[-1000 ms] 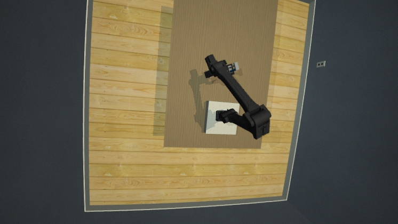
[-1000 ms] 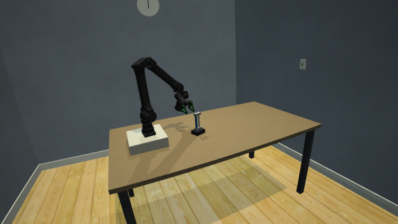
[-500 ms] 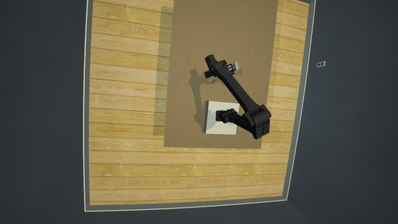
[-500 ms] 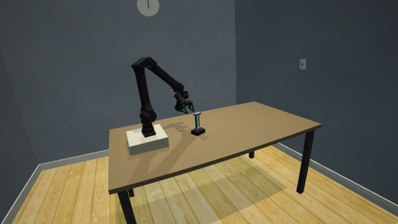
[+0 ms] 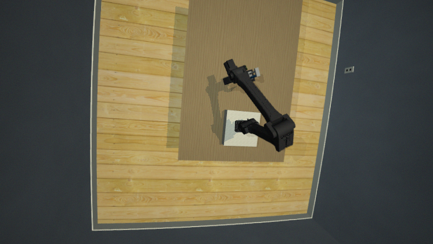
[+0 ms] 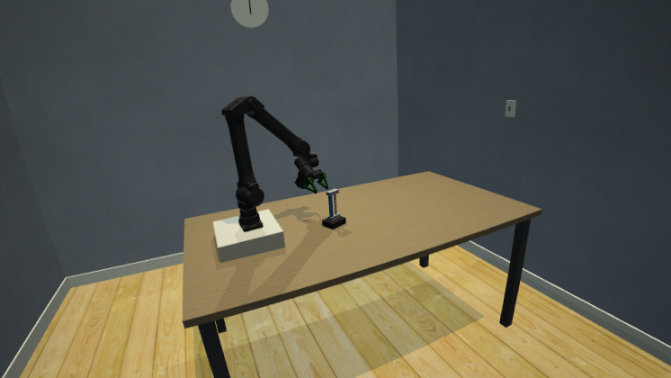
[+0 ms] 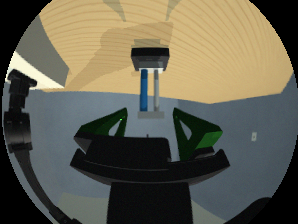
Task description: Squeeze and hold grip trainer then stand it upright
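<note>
Right now the thin grey bar is 6 cm to the right of my hand, 6 cm below it and 4 cm ahead of it.
</note>
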